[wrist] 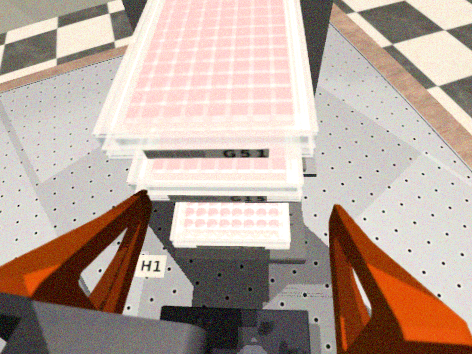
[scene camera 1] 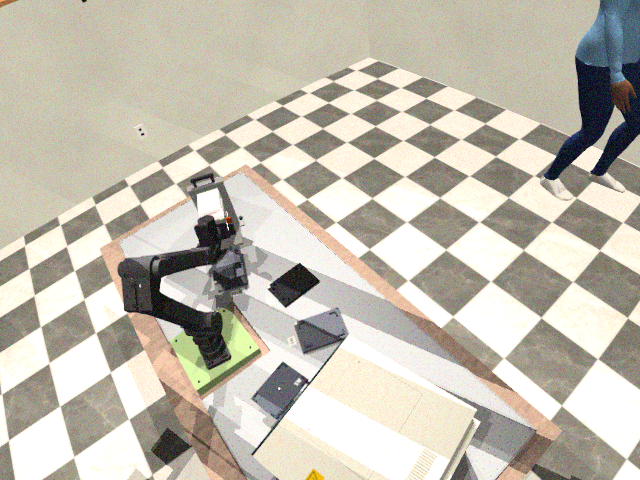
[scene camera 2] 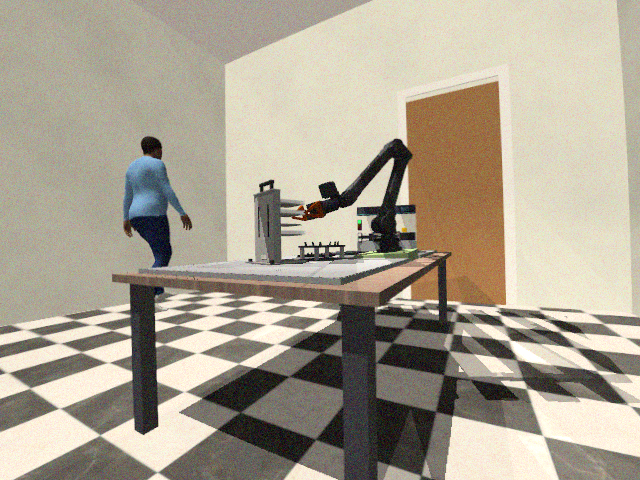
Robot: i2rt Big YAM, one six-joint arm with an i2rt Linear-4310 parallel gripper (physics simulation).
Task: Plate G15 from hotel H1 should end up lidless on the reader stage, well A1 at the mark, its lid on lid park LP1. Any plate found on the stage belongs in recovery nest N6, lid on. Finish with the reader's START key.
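Frame: origin at the arm's base, x right, y up, z back, level; metres.
Seen in the pictures: gripper, between the fingertips: (wrist: 238,205) (scene camera 1: 216,221); arm's base, origin of its link: (scene camera 1: 214,351) (scene camera 2: 389,251).
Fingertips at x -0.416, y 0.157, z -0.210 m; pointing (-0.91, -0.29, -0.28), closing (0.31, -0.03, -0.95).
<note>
Pixels of each thing's middle, then the offset from my fingertips to it. "*": a spot on its surface instead.
- Hotel H1, middle of its body: (wrist: 232,103) (scene camera 2: 276,222) (scene camera 1: 214,210) dz -0.015, dx -0.106, dy -0.032 m
- plate G51, middle of its body: (wrist: 216,39) (scene camera 1: 208,201) dz -0.006, dx -0.067, dy +0.050 m
- lower plate, middle of its body: (wrist: 233,168) dz -0.006, dx -0.066, dy -0.065 m
- cream reader, middle of its body: (scene camera 1: 366,449) (scene camera 2: 386,230) dz -0.043, dx +0.968, dy -0.034 m
- dark nest with pegs, middle of its body: (scene camera 1: 228,266) (scene camera 2: 322,250) dz +0.037, dx +0.109, dy -0.143 m
- black pad, a spot on its surface: (scene camera 1: 293,285) * dz -0.142, dx +0.317, dy -0.172 m
- grey pad, a spot on its surface: (scene camera 1: 321,331) * dz -0.134, dx +0.544, dy -0.170 m
- dark blue plate-shaped piece, a spot on its surface: (scene camera 1: 280,390) * dz +0.073, dx +0.695, dy -0.078 m
Hotel H1 (scene camera 1: 202,179) (scene camera 2: 267,227) is a grey tower holding several pale plates. In the wrist view, plate G15 (wrist: 220,172) lies under plate G51 (wrist: 215,75) and above a lower plate (wrist: 230,230); its clear upper edges look like a lid. My gripper (scene camera 2: 298,212) (wrist: 238,205) is open and empty, its orange fingertips at either side of the stack's near end, close to G15's label in that view. The cream reader (scene camera 1: 382,392) is at the table's other end. Its stage and the START key cannot be made out for certain; LP1 and N6 labels are not readable.
A dark nest with pegs (scene camera 2: 321,246) (wrist: 287,325) stands before the hotel. A black pad (scene camera 1: 293,285), a grey pad (scene camera 1: 321,331) and a dark blue plate-shaped piece (scene camera 1: 280,390) lie between hotel and reader. A person (scene camera 1: 599,103) (scene camera 2: 148,191) stands beyond the table.
</note>
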